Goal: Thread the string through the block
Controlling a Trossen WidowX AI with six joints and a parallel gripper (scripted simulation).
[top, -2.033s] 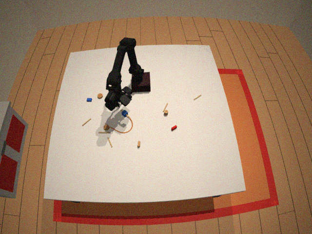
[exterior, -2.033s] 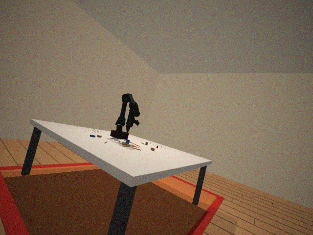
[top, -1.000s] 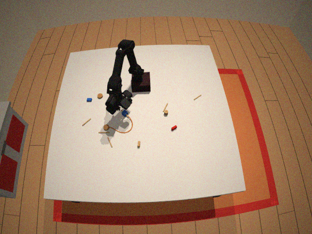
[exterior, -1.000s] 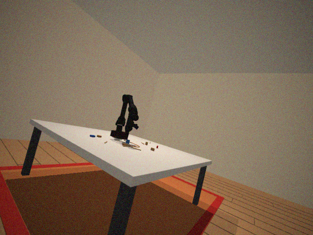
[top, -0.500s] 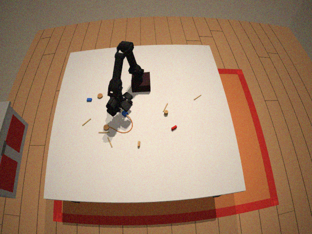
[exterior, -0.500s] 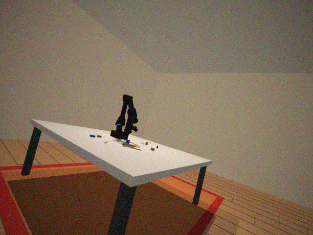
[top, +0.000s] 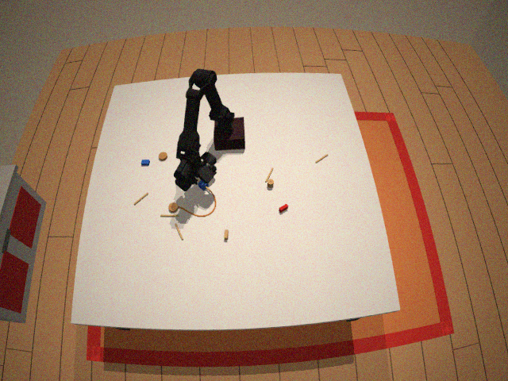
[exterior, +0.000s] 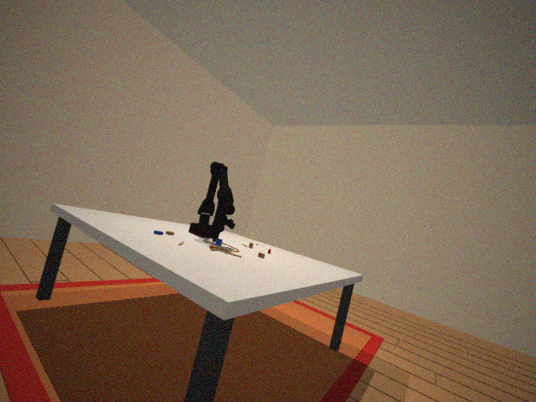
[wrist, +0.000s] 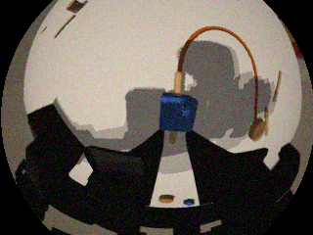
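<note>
My gripper tip is 10 mm short of the blue cube and 20 mm to the right of it. Round my gripper tip: flat blue piece: 80 mm behind, 270 mm to the right, 10 mm below; then thin stick: 20 mm ahead, 30 mm to the left; then wooden block: 220 mm ahead, 140 mm to the left.
</note>
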